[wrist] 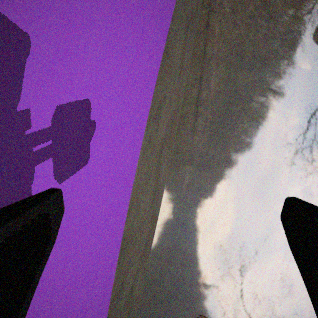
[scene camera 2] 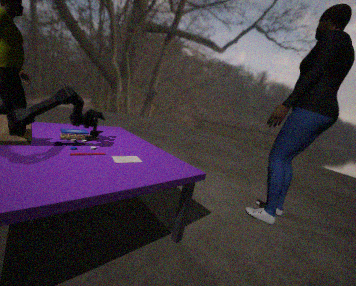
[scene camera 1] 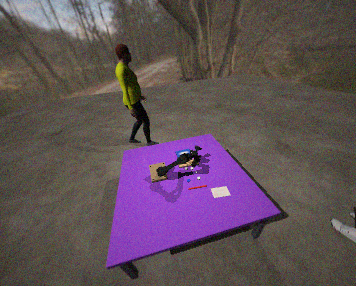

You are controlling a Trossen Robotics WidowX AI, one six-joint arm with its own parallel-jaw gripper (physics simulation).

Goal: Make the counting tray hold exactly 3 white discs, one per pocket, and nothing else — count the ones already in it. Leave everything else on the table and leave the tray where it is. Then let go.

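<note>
The wooden counting tray (scene camera 1: 183, 165) (scene camera 2: 67, 137) lies beside the arm and is partly hidden by it; its pockets and what they hold are too small to tell. A small white disc (scene camera 1: 198, 178) (scene camera 2: 93, 148) lies on the table in front of the tray. More small pale discs (scene camera 1: 192, 168) lie close to the tray's front side. A blue disc (scene camera 1: 189, 181) (scene camera 2: 74, 148) lies left of the front white disc. My gripper (scene camera 1: 201, 154) (scene camera 2: 99, 127) (wrist: 176, 205) is open and empty, above the table past the tray's right end. Neither tray nor discs show in the wrist view.
A blue object (scene camera 1: 181, 151) (scene camera 2: 75, 131) lies behind the tray. A red stick (scene camera 1: 197, 187) (scene camera 2: 87, 154) and a white card (scene camera 1: 220, 192) (scene camera 2: 127, 159) lie toward the front of the purple table (scene camera 1: 190, 220) (scene camera 2: 165, 172). Two people stand beyond the table.
</note>
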